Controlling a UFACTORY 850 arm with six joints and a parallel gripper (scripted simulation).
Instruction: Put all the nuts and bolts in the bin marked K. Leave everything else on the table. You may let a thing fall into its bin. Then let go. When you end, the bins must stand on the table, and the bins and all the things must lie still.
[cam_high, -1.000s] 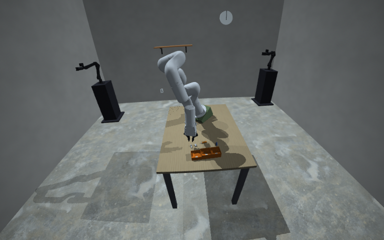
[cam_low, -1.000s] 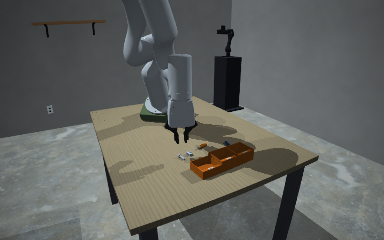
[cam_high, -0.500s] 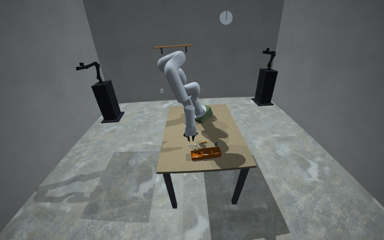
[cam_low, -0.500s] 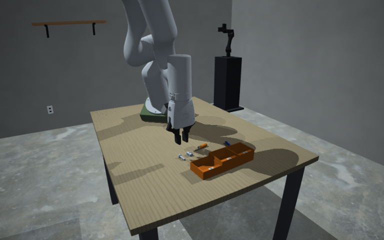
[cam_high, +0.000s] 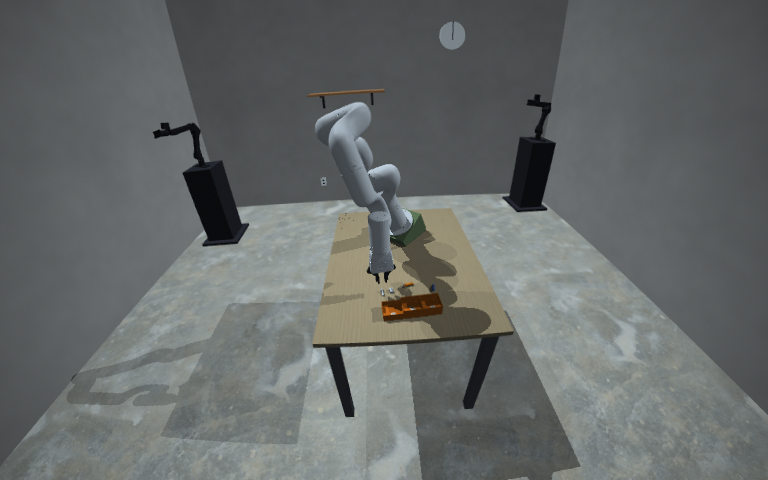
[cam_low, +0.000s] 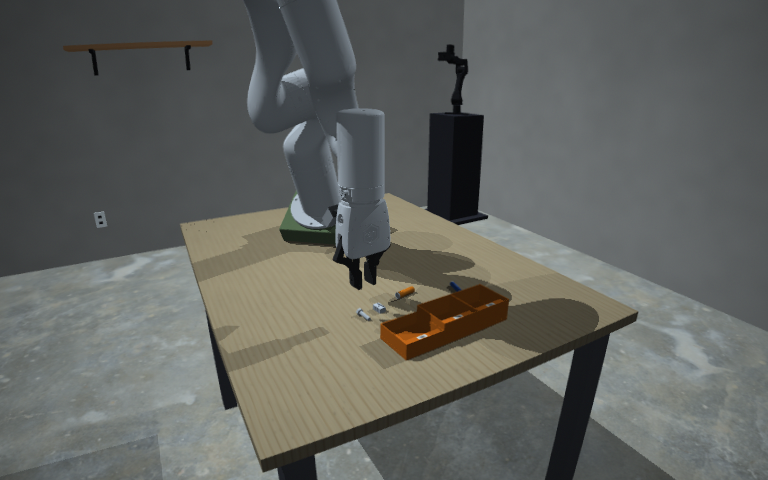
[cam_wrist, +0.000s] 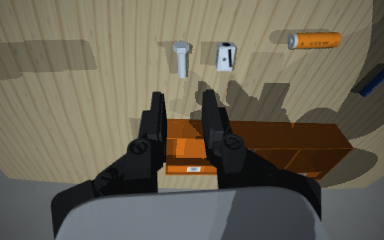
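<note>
Now: hand 90 mm above the silver bolt and 10 mm past it. Also, from my hand: grey sharpener-like block: 90 mm below, 40 mm to the left, 10 mm behind; then orange cylinder: 130 mm to the left, 90 mm below, 40 mm behind; then orange three-compartment bin: 120 mm to the left, 120 mm ahead, 70 mm below.
</note>
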